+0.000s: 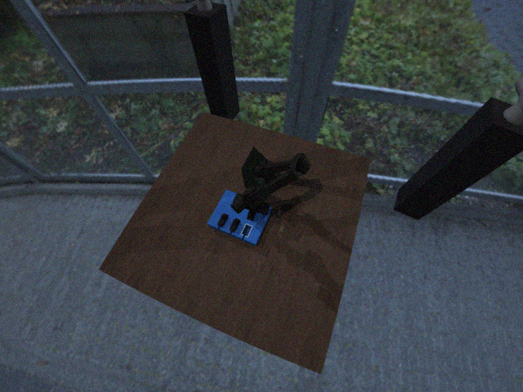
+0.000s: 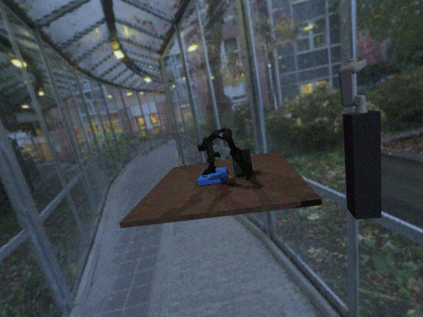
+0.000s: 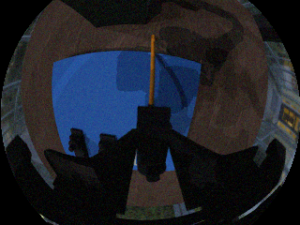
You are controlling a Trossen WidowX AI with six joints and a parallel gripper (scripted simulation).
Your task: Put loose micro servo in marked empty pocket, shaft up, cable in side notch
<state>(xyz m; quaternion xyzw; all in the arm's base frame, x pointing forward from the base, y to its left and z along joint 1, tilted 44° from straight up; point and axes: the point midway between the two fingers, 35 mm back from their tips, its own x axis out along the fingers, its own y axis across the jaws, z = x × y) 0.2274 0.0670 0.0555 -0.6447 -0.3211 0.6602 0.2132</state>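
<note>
Right now the blue deck is 10 mm behind my gripper tip, 70 mm to the right of it and 100 mm below it.
</note>
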